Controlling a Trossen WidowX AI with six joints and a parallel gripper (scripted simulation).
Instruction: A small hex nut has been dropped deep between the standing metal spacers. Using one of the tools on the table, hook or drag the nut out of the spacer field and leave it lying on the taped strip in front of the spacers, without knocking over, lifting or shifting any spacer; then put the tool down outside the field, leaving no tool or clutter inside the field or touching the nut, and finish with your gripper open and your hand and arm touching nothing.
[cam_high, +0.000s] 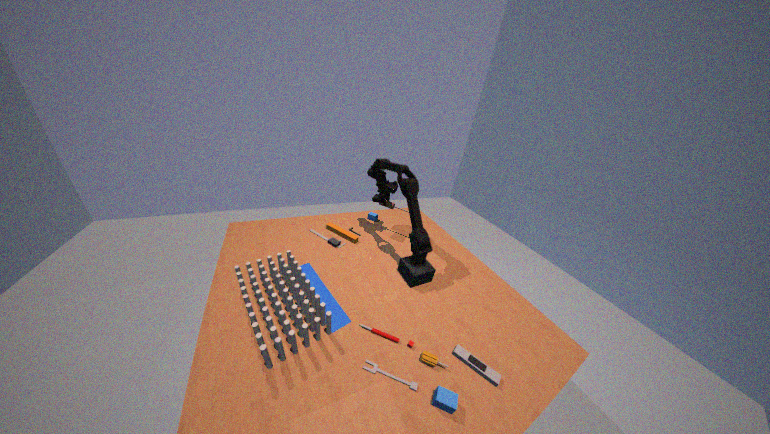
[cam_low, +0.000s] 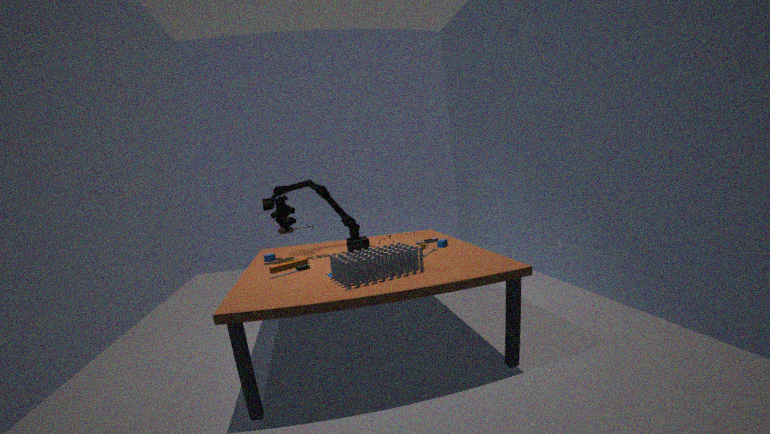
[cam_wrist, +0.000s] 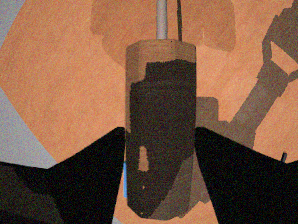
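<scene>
The wooden-handled tool lies 60 mm behind my gripper tip, 90 mm to the left of it and 10 mm below it. Round my gripper tip: blue taped strip: 510 mm ahead, 360 mm to the left, 170 mm below; then orange bar: 280 mm ahead, 160 mm below; then black L-key: 200 mm ahead, 20 mm to the right, 170 mm below.
</scene>
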